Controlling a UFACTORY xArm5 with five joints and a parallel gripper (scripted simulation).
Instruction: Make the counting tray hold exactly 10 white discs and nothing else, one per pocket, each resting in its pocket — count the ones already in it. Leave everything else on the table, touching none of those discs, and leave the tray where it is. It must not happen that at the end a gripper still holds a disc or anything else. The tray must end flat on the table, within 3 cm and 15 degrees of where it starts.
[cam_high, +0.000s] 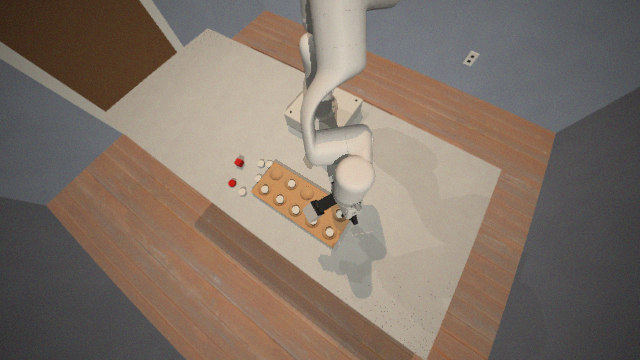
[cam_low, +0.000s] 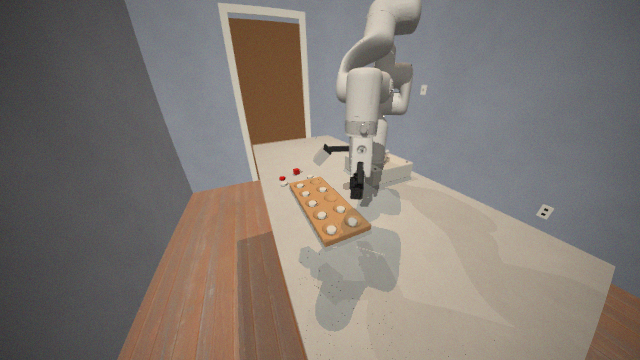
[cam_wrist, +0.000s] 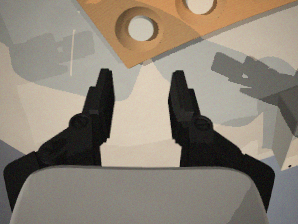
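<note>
My hand is 2 cm short of the wooden counting tray, 15 cm to the left of it and 13 cm above it. Also, from my hand: red disc 6 cm ahead, 45 cm to the right, 13 cm below; then red cube 3 cm behind, 47 cm to the right, 12 cm below.
</note>
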